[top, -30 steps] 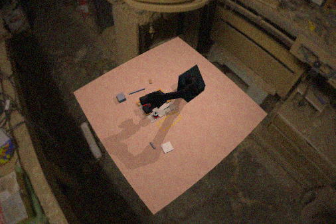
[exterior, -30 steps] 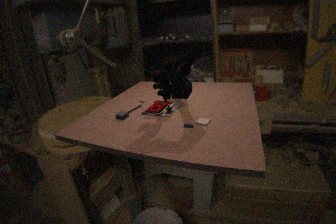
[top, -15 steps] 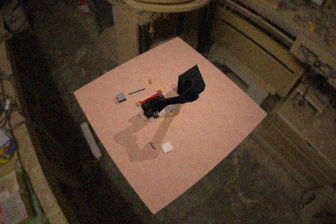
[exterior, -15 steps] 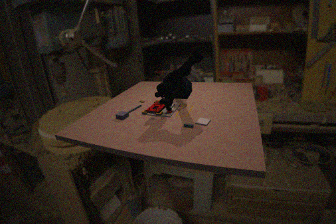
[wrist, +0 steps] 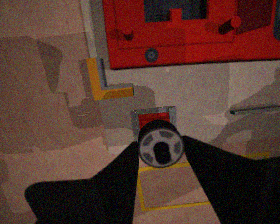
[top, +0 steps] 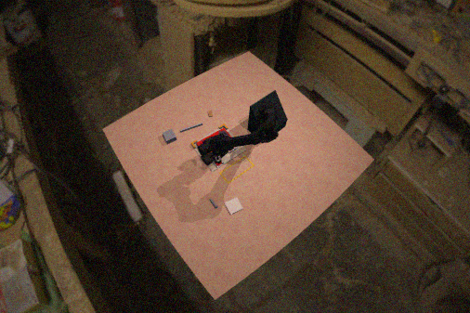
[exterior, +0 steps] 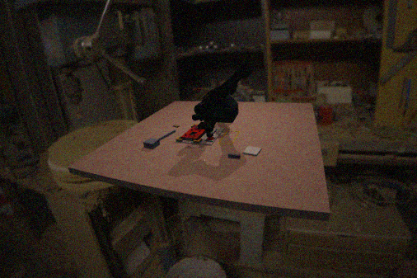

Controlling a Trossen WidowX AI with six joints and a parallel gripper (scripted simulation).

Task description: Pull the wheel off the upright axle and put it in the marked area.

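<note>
My gripper tip is right at the dark wheel. Also, from my gripper tip: grey block 13 cm ahead, 32 cm to the right, 2 cm below; white square tile 10 cm ahead, 27 cm to the left, 3 cm below; thin dark rod 2 cm behind, 30 cm to the right, 3 cm below.
</note>
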